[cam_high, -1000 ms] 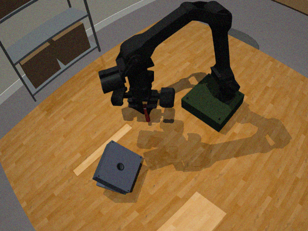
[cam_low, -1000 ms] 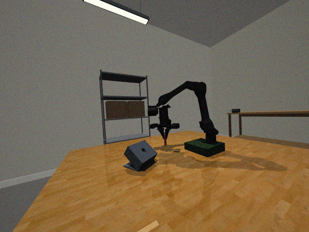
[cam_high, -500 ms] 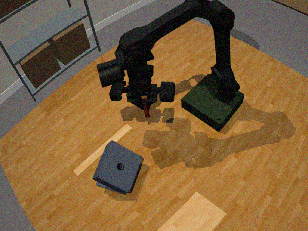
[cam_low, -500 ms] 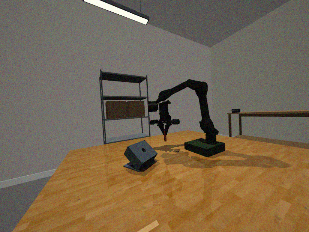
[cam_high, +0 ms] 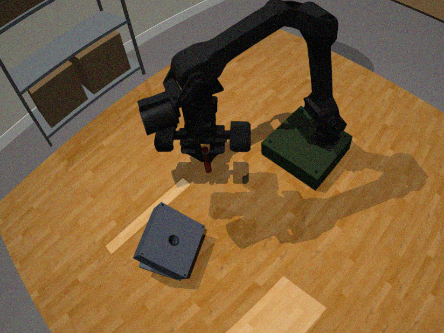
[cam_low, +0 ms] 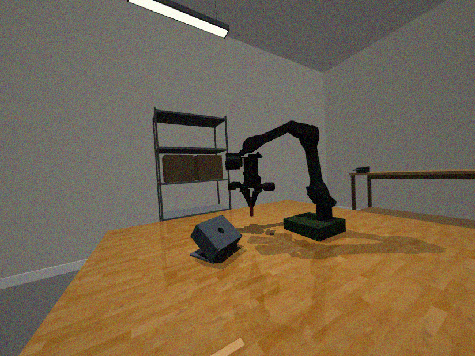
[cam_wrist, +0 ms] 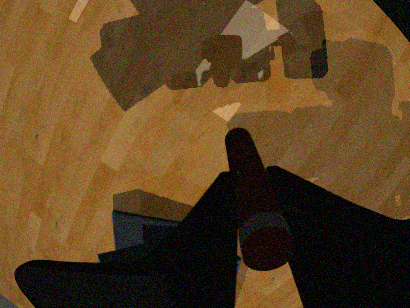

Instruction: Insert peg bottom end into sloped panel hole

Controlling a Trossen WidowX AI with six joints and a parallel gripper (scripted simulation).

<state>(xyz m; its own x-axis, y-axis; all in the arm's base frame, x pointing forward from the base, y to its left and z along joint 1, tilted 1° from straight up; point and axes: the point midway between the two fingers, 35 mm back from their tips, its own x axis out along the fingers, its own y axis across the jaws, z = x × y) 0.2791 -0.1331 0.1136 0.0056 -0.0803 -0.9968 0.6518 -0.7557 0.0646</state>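
Now: gripper tip 180 mm short of the sloped panel, 50 mm to the right of it and 70 mm above it. Also, from my gripper tip: round peg (20 mm above).
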